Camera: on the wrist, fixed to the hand. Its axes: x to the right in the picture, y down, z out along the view.
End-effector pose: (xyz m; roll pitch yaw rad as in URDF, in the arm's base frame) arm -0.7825 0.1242 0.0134 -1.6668 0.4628 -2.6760
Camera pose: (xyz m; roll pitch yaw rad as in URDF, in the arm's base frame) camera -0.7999 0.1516 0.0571 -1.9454 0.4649 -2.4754
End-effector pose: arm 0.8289 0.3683 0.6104 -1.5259 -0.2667 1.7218
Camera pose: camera 0.8700 0.3489 0.6404 -1.9445 -0.2773 1.9077
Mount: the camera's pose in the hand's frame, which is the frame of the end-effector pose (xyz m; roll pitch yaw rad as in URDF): -0.0166 -0.0373 -0.0361 -0.3679 -0.1792 -0.0071
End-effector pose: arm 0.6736 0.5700 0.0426 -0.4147 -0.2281 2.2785
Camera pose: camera 0.7185 0.5925 0.0213 -0.8050 -0.3943 2.3494
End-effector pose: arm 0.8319 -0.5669 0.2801 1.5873 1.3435 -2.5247
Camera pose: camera 0.8854 -0.5740 0.2880 0.5407 1.2902 3.0599
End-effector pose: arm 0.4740 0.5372 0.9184 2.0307 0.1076 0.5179
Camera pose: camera 0.4338 0.5706 0.9029 1.6382 0.1917 0.3577
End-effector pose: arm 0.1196 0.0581 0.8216 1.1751 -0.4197 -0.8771
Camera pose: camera 0.1371 0.0667 0.7707 0.8887 -0.4755 -1.0662
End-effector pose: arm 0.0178 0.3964 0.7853 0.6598 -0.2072 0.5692
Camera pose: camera 0.0170 0.3872 0.7316 0.3245 -0.3427 0.4470
